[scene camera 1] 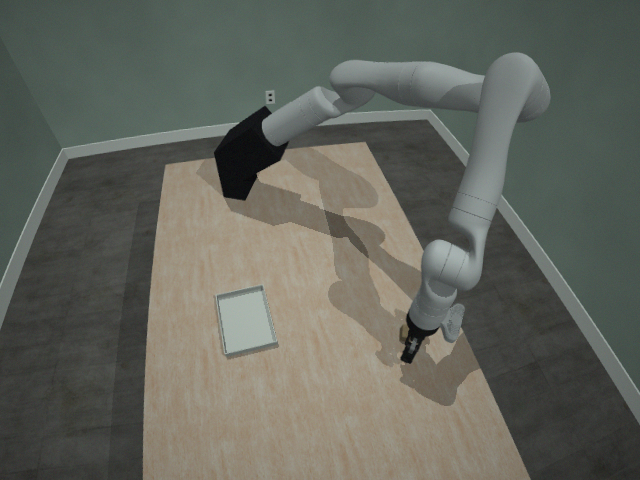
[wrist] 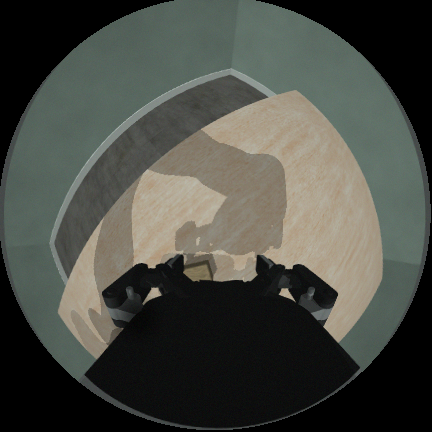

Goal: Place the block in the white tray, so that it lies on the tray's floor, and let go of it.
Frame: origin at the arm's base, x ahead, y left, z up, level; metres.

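Seen in the pictures: gripper, fingertip midpoint: (scene camera 1: 410, 344) (wrist: 219, 263); arm's base, origin of the base link: (scene camera 1: 272, 132).
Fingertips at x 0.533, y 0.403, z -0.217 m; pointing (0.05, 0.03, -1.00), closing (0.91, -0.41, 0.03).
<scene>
Offsets run from my fingertips to a thing's middle. Level surfaces: height alone.
A small tan block {0.034 m back, 0.006 m right, 0.012 m down} (scene camera 1: 403, 332) (wrist: 199, 271) lies on the table. In the scene view the gripper partly hides it; in the wrist view its lower part is hidden by the gripper body. My gripper (scene camera 1: 407, 357) (wrist: 219, 263) is open, with nothing between its fingers. It points down, low over the table close to the block. In the wrist view the block shows between the two fingers, nearer the left one. The white tray {0.045 m back, 0.417 m right, 0.015 m down} (scene camera 1: 245, 321), a shallow rectangle with low walls, lies on the table left of the gripper in the scene view, and holds nothing.
The wooden table {0.025 m down} (scene camera 1: 320, 413) (wrist: 330, 200) carries the tray and block. The black arm base (scene camera 1: 248, 155) stands at its far end. The table's right edge runs close beyond the gripper in the scene view. Arm shadows fall around the block.
</scene>
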